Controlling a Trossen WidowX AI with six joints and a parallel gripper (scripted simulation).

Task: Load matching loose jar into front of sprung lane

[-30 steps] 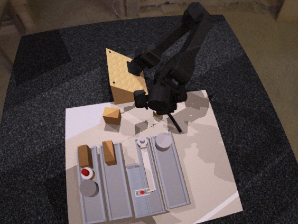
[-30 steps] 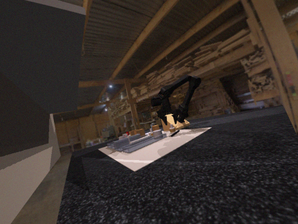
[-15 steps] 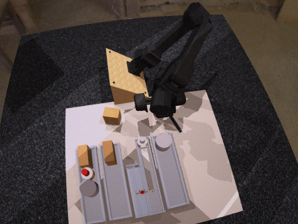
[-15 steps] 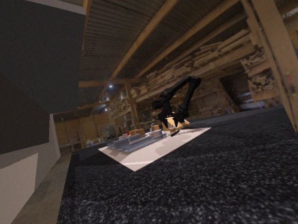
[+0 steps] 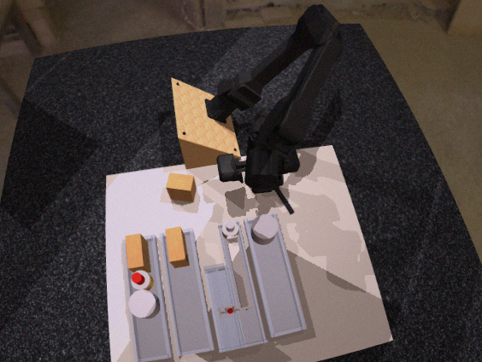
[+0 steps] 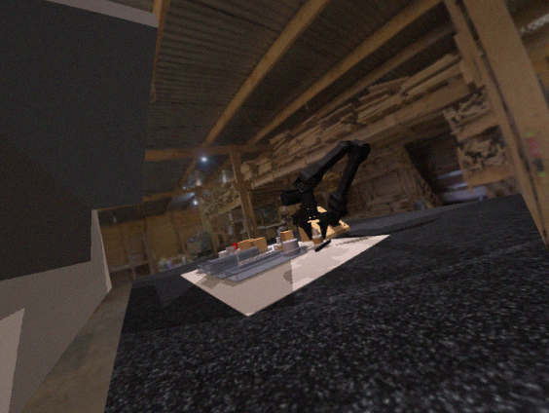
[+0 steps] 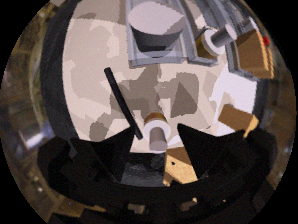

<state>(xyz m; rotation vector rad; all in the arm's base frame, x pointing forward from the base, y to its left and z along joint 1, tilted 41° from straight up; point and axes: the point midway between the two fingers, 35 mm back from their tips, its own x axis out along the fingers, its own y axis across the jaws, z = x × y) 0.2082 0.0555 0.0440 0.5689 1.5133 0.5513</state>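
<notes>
Right now my gripper tip is 5 cm to the right of the black stick, 3 cm short of it and 2 cm above it. From my gripper tip the other things lie so: tan cube: 19 cm to the right, 1 cm above; then sprung lane: 27 cm ahead, 11 cm to the right; then red dot: 31 cm ahead, 12 cm to the right, 5 cm above.
</notes>
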